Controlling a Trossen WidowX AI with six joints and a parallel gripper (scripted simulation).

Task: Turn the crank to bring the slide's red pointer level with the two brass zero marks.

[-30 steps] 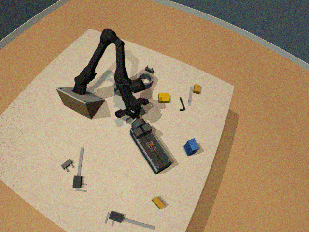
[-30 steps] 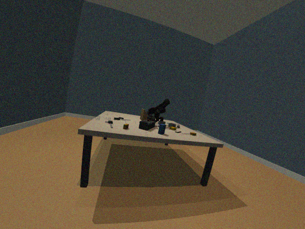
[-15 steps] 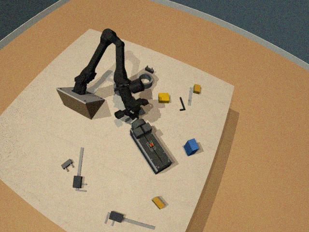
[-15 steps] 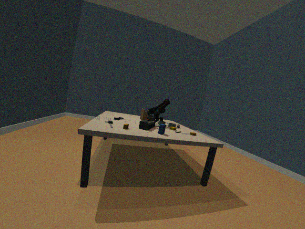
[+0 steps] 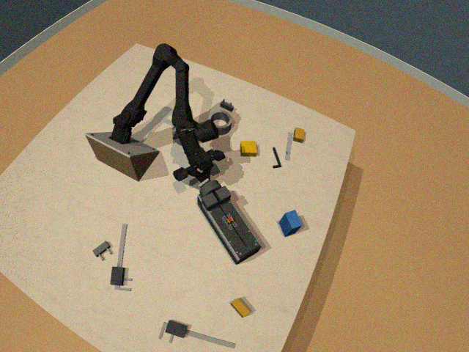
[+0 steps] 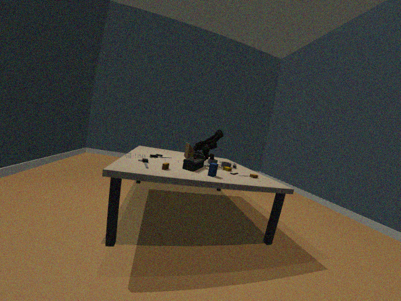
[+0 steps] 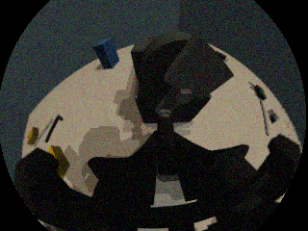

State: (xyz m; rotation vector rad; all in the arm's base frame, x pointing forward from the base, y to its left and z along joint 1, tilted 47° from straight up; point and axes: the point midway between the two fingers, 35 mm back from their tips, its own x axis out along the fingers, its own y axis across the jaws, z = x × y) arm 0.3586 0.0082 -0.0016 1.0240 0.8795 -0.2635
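The crank handle is 1 cm behind my gripper tip, 1 cm to the left of it and 3 cm above it. Also, from my gripper tip: yellow block: 8 cm ahead, 24 cm to the left, 2 cm below; red pointer: 12 cm ahead, 11 cm to the right, 5 cm above; black hex key: 20 cm ahead, 23 cm to the left, 3 cm below.
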